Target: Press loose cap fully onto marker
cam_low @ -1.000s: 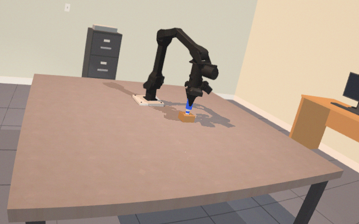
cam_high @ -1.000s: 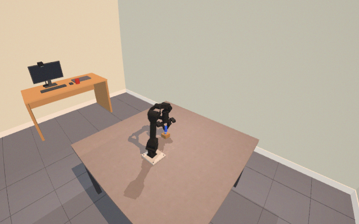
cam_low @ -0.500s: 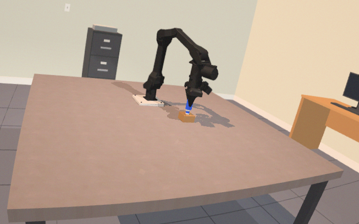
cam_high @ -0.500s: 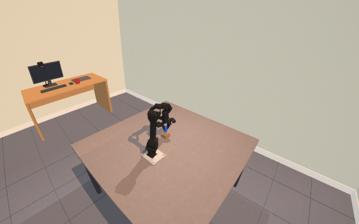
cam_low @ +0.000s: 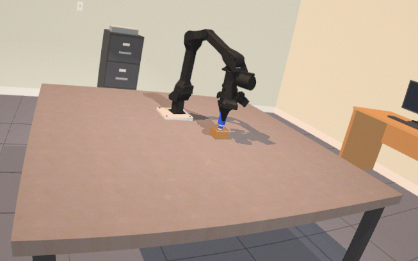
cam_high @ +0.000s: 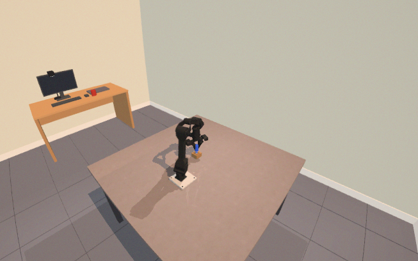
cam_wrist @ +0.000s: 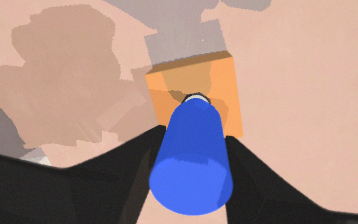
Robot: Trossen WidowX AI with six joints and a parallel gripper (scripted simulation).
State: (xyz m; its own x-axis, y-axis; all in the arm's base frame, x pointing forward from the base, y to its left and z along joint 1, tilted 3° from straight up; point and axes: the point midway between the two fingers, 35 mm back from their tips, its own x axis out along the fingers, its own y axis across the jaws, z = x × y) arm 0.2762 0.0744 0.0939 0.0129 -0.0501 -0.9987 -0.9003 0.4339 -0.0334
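Right now the blue cap is 10 mm above my gripper tip. The rest, counted from my gripper tip: holder block 60 mm below.
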